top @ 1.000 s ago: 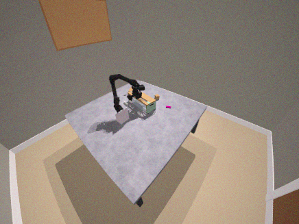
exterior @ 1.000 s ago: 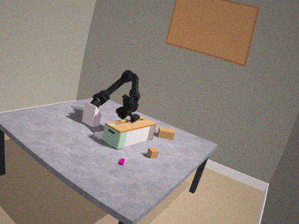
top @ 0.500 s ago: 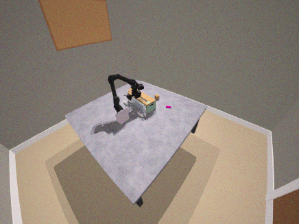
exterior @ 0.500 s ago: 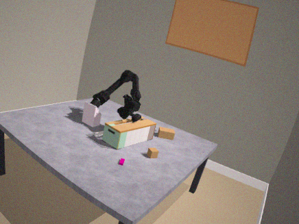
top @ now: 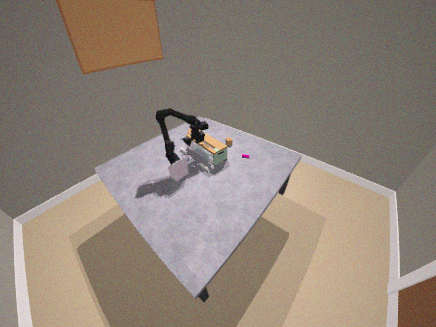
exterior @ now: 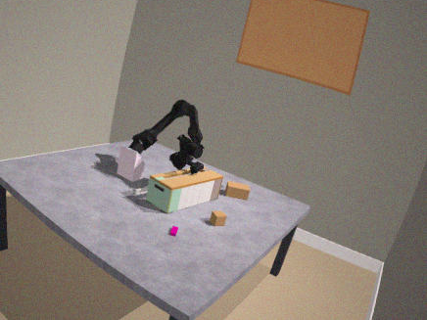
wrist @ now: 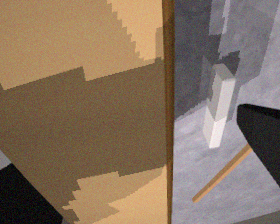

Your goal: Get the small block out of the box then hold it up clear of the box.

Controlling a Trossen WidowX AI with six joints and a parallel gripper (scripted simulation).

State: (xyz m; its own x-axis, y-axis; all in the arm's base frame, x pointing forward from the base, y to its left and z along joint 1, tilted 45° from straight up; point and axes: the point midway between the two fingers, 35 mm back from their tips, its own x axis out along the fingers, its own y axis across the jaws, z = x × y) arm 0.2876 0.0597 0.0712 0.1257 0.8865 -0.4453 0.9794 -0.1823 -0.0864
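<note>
My gripper tip is 6 cm short of the tan block and 1 cm to the right of it. The rest, counted from my gripper tip: magenta piece 20 cm ahead, 41 cm to the right, 8 cm below; then box 2 cm ahead, 8 cm to the right, 2 cm below.
</note>
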